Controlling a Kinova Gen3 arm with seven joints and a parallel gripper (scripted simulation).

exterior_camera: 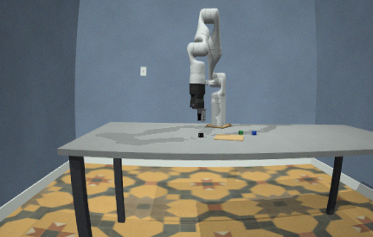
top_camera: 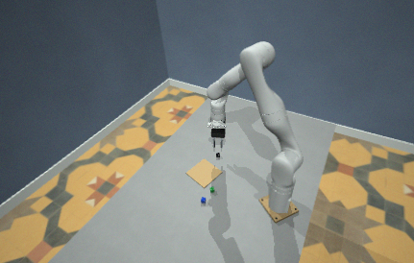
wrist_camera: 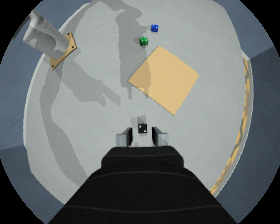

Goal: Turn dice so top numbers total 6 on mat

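My hand is 9 cm above the black die. Also, from my hand: blue die 30 cm to the left, 9 cm below, 5 cm behind; green die 23 cm to the left, 9 cm below, 6 cm behind; tan mat 14 cm to the left, 9 cm below, 2 cm ahead.
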